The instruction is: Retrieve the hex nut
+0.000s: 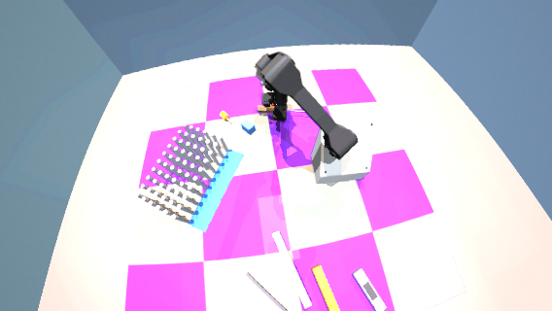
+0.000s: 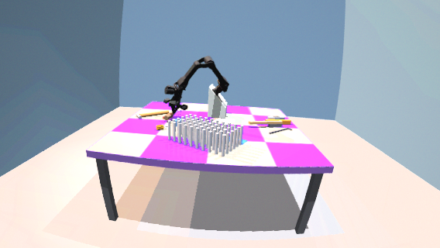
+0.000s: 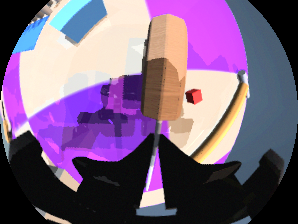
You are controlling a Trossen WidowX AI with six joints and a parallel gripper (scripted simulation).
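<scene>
Right now my gripper tip is 6 cm to the left of the red bead, 4 cm short of it and 2 cm above it. Also, from my gripper tip: hook tool (3 cm behind, 1 cm to the left); small screwdriver (29 cm ahead, 1 cm to the left, 1 cm below); blue cube (16 cm ahead, 9 cm to the left, 1 cm below).
</scene>
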